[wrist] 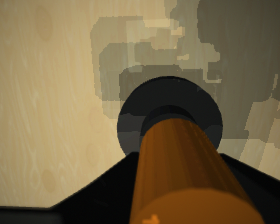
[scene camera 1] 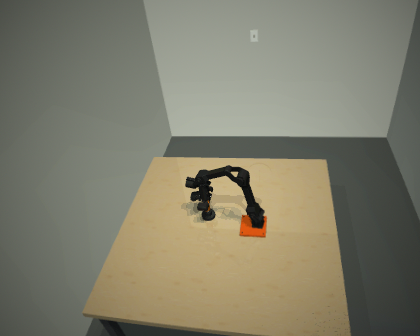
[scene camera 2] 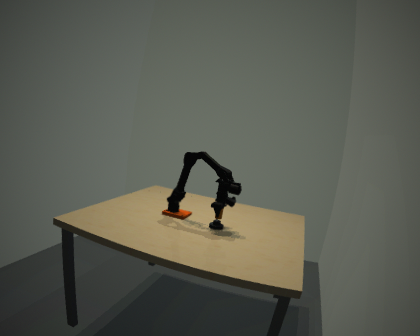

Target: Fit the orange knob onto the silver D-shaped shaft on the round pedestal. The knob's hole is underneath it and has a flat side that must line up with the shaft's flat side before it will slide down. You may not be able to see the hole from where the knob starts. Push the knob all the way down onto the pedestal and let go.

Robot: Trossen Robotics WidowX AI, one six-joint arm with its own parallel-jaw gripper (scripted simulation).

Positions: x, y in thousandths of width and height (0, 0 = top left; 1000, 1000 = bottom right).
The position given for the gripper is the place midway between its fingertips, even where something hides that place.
Observation:
In view: the gripper (wrist: 630, 717) and a pedestal (wrist: 591, 435).

